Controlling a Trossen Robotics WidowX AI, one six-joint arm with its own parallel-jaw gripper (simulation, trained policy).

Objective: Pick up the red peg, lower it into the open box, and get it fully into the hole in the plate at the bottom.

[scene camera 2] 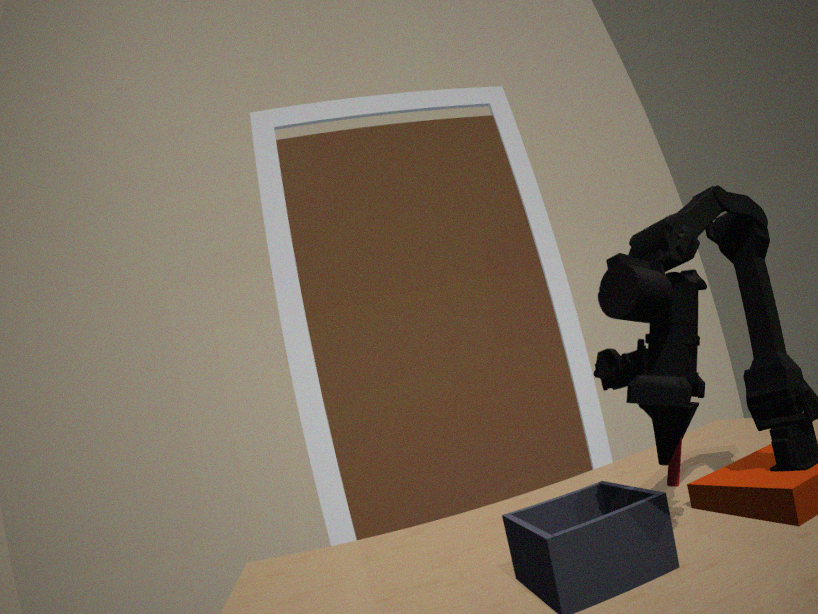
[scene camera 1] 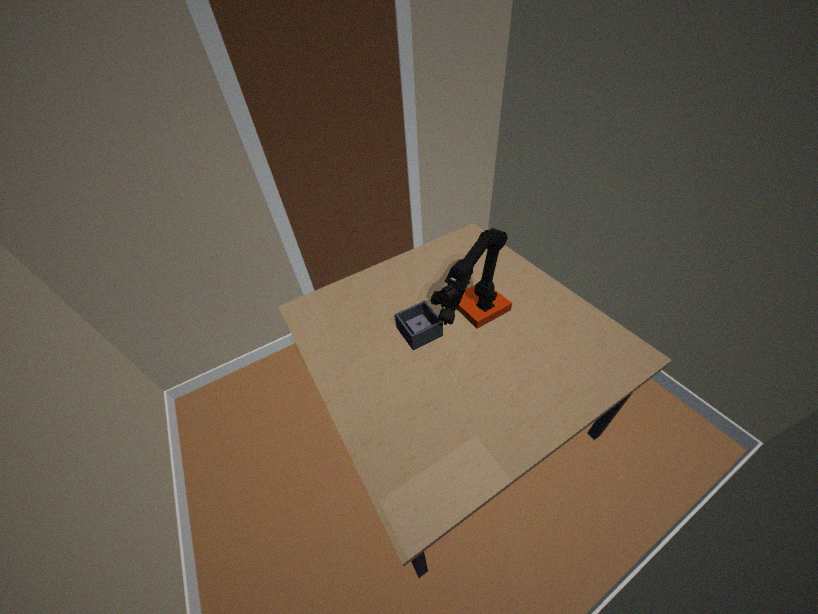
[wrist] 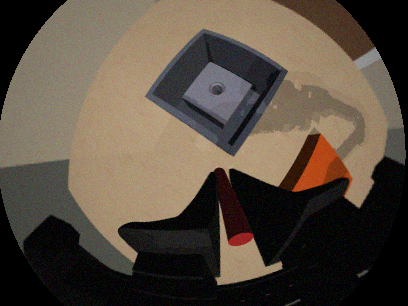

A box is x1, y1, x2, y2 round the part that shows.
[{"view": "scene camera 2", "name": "my gripper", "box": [594, 324, 704, 464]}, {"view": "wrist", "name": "my gripper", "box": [23, 157, 404, 305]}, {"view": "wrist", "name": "light grey plate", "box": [181, 62, 251, 128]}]
